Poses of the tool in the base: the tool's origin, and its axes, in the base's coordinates. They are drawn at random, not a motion.
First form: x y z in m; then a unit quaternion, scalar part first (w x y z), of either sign.
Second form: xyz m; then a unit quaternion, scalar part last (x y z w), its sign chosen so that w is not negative. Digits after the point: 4 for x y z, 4 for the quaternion.
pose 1, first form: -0.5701, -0.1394, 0.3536, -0.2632, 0.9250, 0.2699, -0.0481
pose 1, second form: -0.5701, -0.1394, 0.3536, -0.9250, -0.2699, 0.0481, 0.2632
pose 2, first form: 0.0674, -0.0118, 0.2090, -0.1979, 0.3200, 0.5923, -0.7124
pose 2, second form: 0.0674, -0.0118, 0.2090, -0.3200, -0.5923, 0.7124, 0.1979
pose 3, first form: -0.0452, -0.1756, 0.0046, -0.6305, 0.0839, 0.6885, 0.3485
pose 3, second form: -0.0452, -0.1756, 0.0046, -0.0839, -0.6885, -0.3485, 0.6305
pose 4, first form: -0.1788, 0.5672, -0.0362, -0.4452, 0.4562, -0.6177, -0.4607
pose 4, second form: -0.1788, 0.5672, -0.0362, -0.4562, 0.6177, 0.4607, 0.4452
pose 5, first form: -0.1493, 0.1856, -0.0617, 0.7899, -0.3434, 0.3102, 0.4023
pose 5, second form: -0.1493, 0.1856, -0.0617, -0.3434, 0.3102, 0.4023, 0.7899
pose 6, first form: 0.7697, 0.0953, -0.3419, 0.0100, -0.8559, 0.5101, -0.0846
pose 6, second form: 0.7697, 0.0953, -0.3419, -0.8559, 0.5101, -0.0846, 0.0100
